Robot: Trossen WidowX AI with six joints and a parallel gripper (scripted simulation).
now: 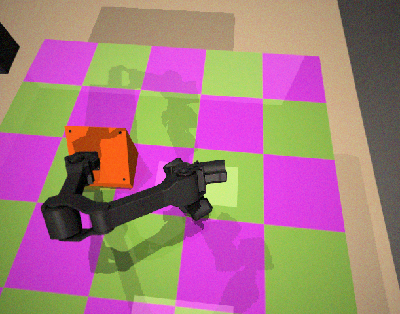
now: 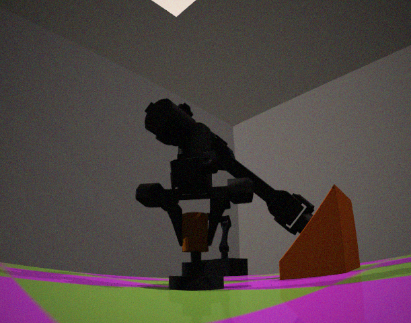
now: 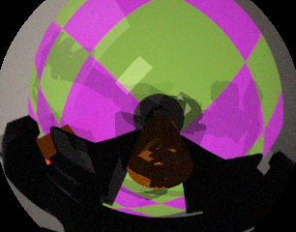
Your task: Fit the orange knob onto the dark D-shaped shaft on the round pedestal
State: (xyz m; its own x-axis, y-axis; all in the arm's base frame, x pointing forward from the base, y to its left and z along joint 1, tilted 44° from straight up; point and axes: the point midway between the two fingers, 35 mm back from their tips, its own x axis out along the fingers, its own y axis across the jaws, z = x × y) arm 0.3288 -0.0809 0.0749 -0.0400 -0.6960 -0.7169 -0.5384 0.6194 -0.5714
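Now: the orange knob 2 cm above my gripper tip. Also, from my gripper tip: dark round pedestal: 4 cm below.
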